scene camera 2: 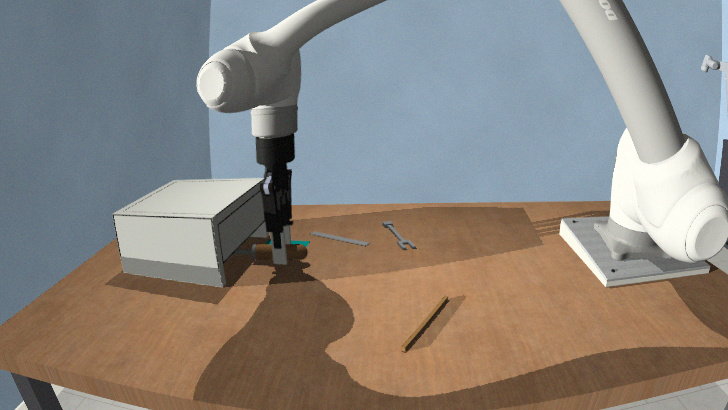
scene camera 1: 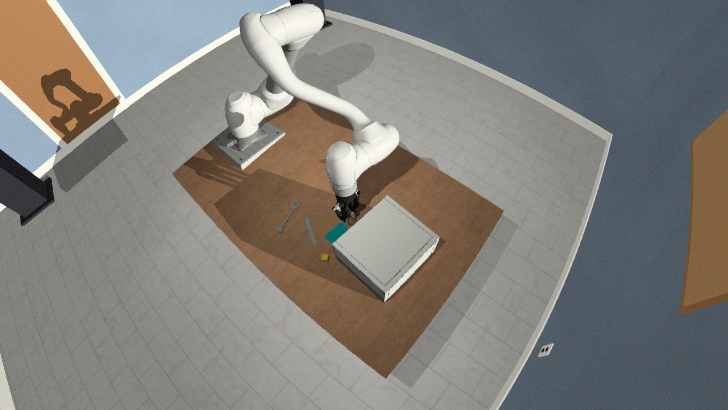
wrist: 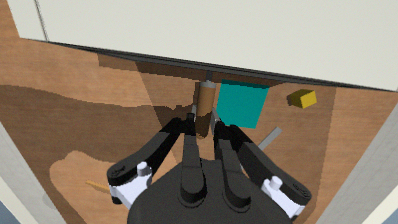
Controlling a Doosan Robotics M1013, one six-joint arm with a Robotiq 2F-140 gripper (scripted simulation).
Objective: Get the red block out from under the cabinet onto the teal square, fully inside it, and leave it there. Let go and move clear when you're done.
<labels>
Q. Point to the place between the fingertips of my gripper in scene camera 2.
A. At 283,259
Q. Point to a rod tool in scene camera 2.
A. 259,251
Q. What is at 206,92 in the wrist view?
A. A rod tool.
</labels>
